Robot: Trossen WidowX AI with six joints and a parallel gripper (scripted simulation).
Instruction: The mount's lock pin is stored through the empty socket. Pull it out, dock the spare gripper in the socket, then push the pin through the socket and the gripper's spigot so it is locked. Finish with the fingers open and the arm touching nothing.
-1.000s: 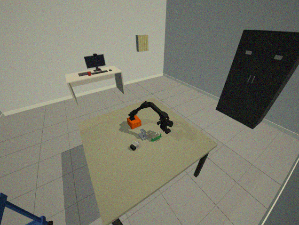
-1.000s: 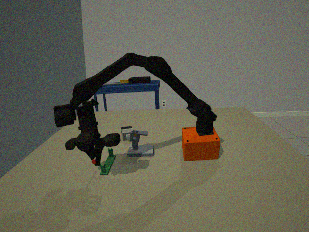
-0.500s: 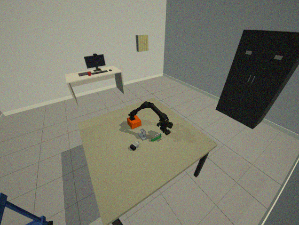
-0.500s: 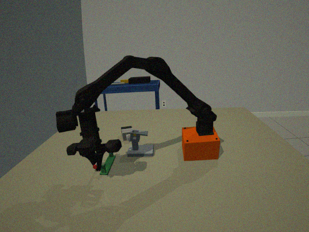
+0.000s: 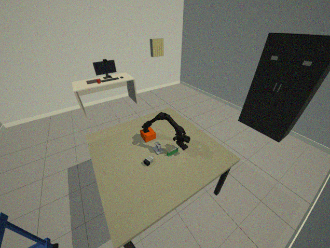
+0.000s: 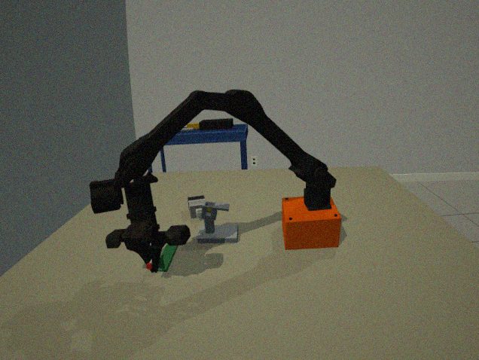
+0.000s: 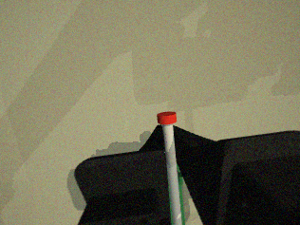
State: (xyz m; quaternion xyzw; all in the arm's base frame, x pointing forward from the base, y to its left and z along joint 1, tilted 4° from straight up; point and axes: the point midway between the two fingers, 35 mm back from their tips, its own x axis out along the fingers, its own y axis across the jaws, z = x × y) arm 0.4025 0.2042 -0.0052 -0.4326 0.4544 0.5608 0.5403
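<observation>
Right now my gripper tip is 10 cm to the left of the green cradle. The rest, counted from my gripper tip: socket (12 cm behind, 21 cm to the right, 3 cm above); spare gripper (4 cm behind, 36 cm to the right).
</observation>
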